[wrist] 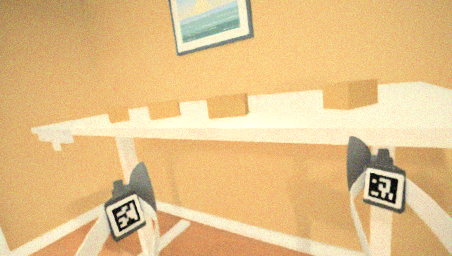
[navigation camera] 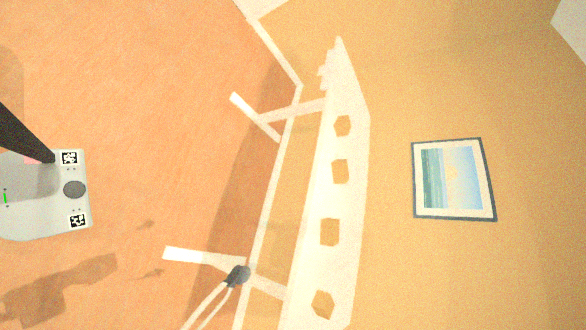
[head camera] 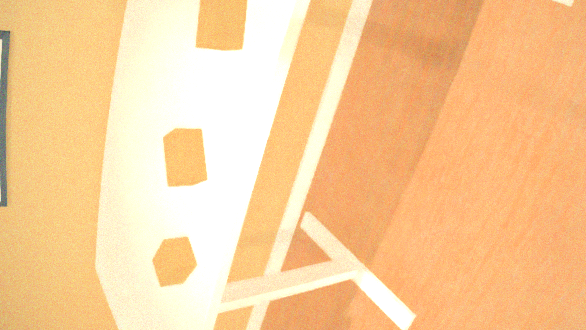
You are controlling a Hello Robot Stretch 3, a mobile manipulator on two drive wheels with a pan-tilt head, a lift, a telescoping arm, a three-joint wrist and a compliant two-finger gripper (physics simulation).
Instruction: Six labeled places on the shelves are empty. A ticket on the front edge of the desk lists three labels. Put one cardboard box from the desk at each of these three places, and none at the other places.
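Frame: origin at the robot's base, x right, y ahead, z up, level; centimetres.
Seen in the pictures: gripper, fingertip midpoint: (navigation camera: 253, 301); robot's base, origin of the base link: (navigation camera: 74, 187).
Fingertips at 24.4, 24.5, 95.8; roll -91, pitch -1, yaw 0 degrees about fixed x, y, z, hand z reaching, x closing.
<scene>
Offsets run from my fingertips to a thing's top centre, as dx, dy, dz. "pt": to the spot under its first point. Level surfaces: height alone.
A long white desk {dz -0.8} (head camera: 240, 105) (navigation camera: 345, 200) (wrist: 290, 115) stands along the wall. Four plain cardboard boxes stand apart on it: one box {-42.8, +58.9, +4.2} (head camera: 175, 261) (navigation camera: 342, 125) (wrist: 118, 115), a second box {-22.9, +51.4, +4.2} (head camera: 185, 157) (navigation camera: 340, 171) (wrist: 164, 109), a third box {-2.2, +37.3, +4.2} (head camera: 220, 25) (navigation camera: 329, 232) (wrist: 227, 105) and a fourth box {+23.4, +29.2, +4.2} (navigation camera: 323, 304) (wrist: 350, 94). A pale stepped tag {pt -70.3, +59.7, -5.1} (navigation camera: 324, 72) (wrist: 56, 136) hangs at the desk's front edge near one end; its writing is unreadable. My gripper (navigation camera: 239, 275) (wrist: 245, 167) is open and empty, in front of the desk. The shelves do not show.
White desk legs (head camera: 300, 280) (navigation camera: 292, 110) (wrist: 127, 155) have long feet reaching out over the wooden floor {dz -95.8} (head camera: 500, 200) (navigation camera: 150, 125). A framed picture (head camera: 5, 120) (navigation camera: 454, 177) (wrist: 215, 25) hangs on the wall above the desk. My grey base (navigation camera: 30, 200) and dark mast (navigation camera: 25, 136) show at the left.
</scene>
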